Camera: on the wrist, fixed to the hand. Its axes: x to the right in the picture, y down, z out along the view.
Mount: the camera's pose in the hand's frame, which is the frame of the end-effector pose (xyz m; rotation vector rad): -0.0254 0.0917 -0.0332 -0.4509 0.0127 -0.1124
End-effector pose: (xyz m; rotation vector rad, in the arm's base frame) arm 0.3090 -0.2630 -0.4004 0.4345 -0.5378 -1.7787
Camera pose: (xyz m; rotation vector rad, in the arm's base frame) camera 0.4067 -0.2636 -0.3756 0.1628 -0.0938 -1.9357
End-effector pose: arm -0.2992 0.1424 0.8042 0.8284 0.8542 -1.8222
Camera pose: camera -0.2000 0.1514 0.7889 0.5108 1.2806 -1.6266
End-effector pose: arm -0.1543 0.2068 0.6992 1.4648 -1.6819 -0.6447
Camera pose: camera -0.1785 0.2540 0.7849 1.2359 -1.3378 -1.0001
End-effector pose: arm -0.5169 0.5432 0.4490 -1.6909 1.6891 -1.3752
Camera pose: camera -0.5882 0.5595 0.3797 -2.0435 2.0539 -1.1057
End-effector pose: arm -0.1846 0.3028 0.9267 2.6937 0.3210 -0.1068
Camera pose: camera -0.1864 0.2304 0.9968 2.2312 0.4421 -0.0433
